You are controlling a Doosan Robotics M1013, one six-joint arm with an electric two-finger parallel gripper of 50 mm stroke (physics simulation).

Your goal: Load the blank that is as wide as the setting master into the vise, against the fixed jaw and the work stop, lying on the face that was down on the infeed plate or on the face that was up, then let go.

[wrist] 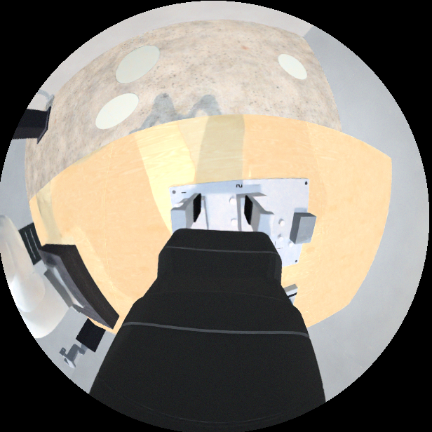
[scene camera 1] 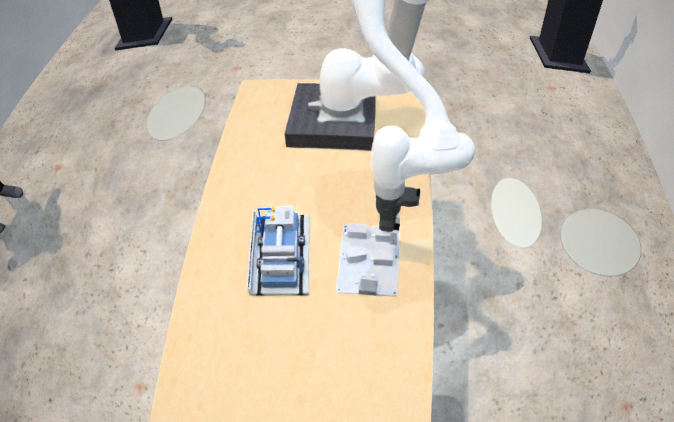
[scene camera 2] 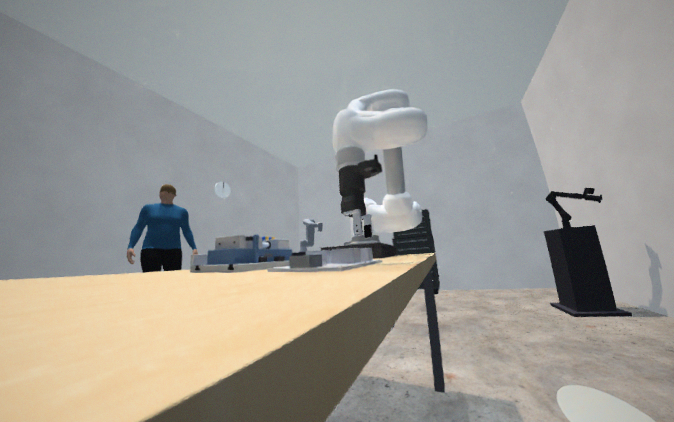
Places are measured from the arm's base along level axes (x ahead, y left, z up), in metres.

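Pixels of known places: gripper, between the fingertips: (scene camera 1: 394,236) (scene camera 2: 363,236); arm's base, origin of its link: (scene camera 1: 341,109) (scene camera 2: 365,246).
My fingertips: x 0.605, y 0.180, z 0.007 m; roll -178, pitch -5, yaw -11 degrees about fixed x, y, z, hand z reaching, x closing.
Ahead of a thing's pixels: the offset from my fingertips to its top centre. Level surfaces: height alone.
My gripper (scene camera 2: 362,234) (wrist: 222,202) is open and empty, above the far right part of the infeed plate @(dx +0.041, dy -0.078, dz -0.066 m) (scene camera 1: 347,280) (scene camera 2: 281,270) (wrist: 280,192). Its fingertips are hidden in scene camera 1. Pale grey blanks @(dx -0.055, dy -0.117, dz -0.030 m) (scene camera 1: 357,231) @(dx +0.036, dy -0.120, dz -0.030 m) (scene camera 1: 356,256) @(dx +0.045, dy -0.035, dz -0.030 m) (scene camera 1: 384,257) lie apart on the plate; another is partly hidden under the gripper. A darker grey block @(dx +0.151, dy -0.083, dz -0.041 m) (scene camera 1: 368,284) (scene camera 2: 306,260) (wrist: 301,228) sits at the plate's front edge. The blue vise @(dx +0.028, dy -0.367, dz +0.025 m) (scene camera 1: 279,281) (scene camera 2: 230,256) stands left of the plate, with grey jaws and a dark-and-blue piece at their right end. I cannot tell which blank matches the setting master.
The vise's rear block carries blue hoses (scene camera 1: 259,220). The robot's black base (scene camera 1: 330,139) stands at the back of the wooden table @(dz -0.074 m) (scene camera 1: 295,350) (scene camera 2: 125,325). White pins stick up from the plate. A person (scene camera 2: 164,227) stands beyond the table.
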